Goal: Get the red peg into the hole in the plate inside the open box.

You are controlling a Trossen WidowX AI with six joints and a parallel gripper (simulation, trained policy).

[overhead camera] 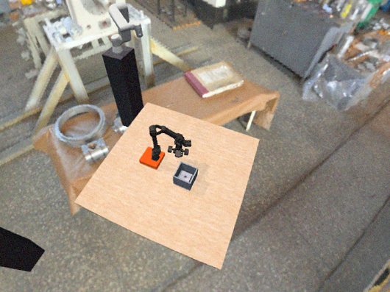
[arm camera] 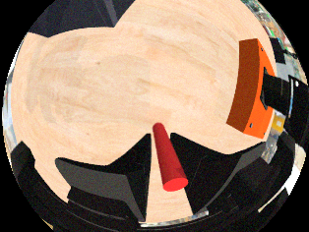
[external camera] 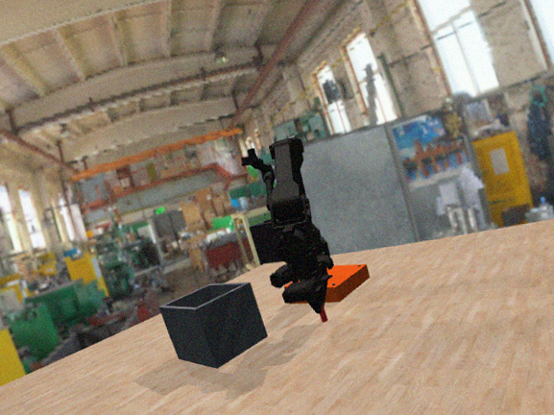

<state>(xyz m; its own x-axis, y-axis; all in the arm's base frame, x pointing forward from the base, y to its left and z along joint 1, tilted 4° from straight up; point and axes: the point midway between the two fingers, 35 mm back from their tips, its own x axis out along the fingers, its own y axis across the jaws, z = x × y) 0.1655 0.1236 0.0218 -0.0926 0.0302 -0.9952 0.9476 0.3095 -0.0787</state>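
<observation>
Now: the grey plate 18 cm to the right of my gripper tip, 17 cm ahead of it and 2 cm above it. Round my gripper tip: red peg (1 cm above).
</observation>
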